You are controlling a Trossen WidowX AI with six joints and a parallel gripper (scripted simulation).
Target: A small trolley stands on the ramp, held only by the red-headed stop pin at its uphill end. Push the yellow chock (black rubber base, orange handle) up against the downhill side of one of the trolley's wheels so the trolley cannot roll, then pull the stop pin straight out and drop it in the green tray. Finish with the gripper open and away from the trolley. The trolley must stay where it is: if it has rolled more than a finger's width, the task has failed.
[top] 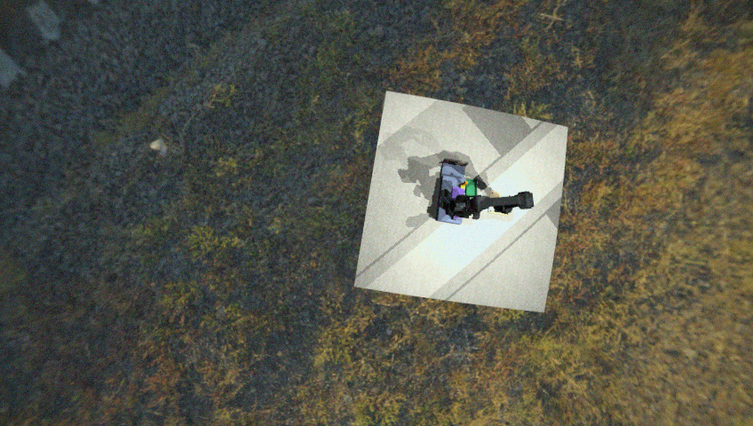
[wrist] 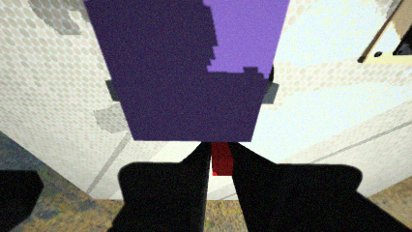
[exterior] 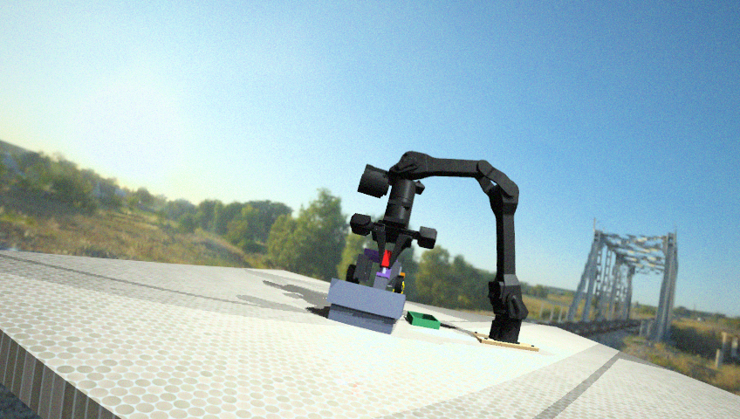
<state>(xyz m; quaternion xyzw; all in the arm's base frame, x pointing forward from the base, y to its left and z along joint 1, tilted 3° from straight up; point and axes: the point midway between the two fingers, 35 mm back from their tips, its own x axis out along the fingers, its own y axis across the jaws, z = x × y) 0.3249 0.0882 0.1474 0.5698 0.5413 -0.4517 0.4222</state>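
Right now my gripper tip is 19 cm to the left of the tray, 14 cm above it and 12 cm past it. Round my gripper tip: grey-blue ramp: 10 cm to the right, 8 cm below, 1 cm ahead; then purple trolley: 9 cm to the right, 2 cm below, 1 cm ahead; then red-headed stop pin: right at my gripper tip.
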